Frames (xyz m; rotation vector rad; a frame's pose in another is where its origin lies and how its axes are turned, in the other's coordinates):
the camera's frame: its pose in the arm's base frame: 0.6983 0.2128 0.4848 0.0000 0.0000 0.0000
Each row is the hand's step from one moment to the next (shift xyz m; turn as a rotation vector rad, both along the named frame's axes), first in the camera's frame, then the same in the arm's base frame.
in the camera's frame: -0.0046 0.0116 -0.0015 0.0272 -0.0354 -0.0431
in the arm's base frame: -0.0046 0.0116 -0.0015 0.0272 -0.0354 -0.0431
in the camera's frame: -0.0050 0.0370 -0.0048 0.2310 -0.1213 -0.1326
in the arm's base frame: -0.0050 0.0370 -0.0048 0.2310 -0.1213 -0.1326
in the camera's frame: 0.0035 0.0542 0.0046 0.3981 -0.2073 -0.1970
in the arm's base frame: 0.0035 0.0542 0.0046 0.3981 -0.2073 -0.1970
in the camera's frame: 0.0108 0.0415 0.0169 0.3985 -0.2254 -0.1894
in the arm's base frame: 0.0108 0.0415 0.0169 0.3985 -0.2254 -0.1894
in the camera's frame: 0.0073 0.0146 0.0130 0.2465 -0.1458 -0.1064
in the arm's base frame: 0.0073 0.0146 0.0130 0.2465 -0.1458 -0.1064
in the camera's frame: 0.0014 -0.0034 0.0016 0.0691 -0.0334 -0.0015
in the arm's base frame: 0.0014 -0.0034 0.0016 0.0691 -0.0334 -0.0015
